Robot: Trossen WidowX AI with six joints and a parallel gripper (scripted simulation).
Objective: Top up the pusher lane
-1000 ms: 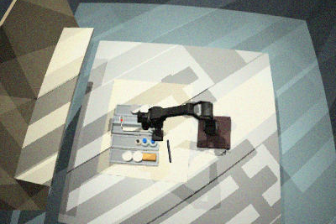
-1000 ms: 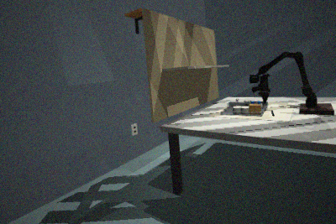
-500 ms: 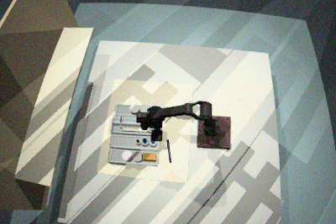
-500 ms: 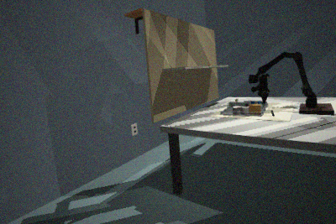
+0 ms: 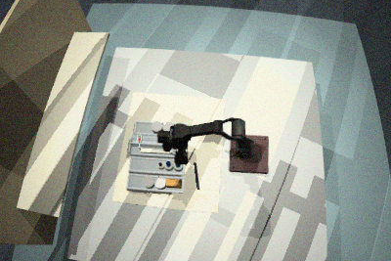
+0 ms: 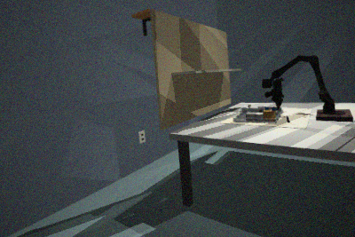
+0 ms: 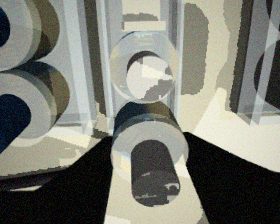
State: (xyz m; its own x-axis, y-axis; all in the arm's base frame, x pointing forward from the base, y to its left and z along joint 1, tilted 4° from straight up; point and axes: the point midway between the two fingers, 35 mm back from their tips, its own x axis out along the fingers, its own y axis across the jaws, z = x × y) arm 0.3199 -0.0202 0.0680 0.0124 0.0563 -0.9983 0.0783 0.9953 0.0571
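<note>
The black pen lies 13 cm to the left of my gripper tip, 6 cm behind it and 5 cm below it. The rest, counted from my gripper tip: red mark: 22 cm ahead, 6 cm to the right, 1 cm above; sprung lane: 16 cm ahead, 4 cm to the right, 4 cm below.
</note>
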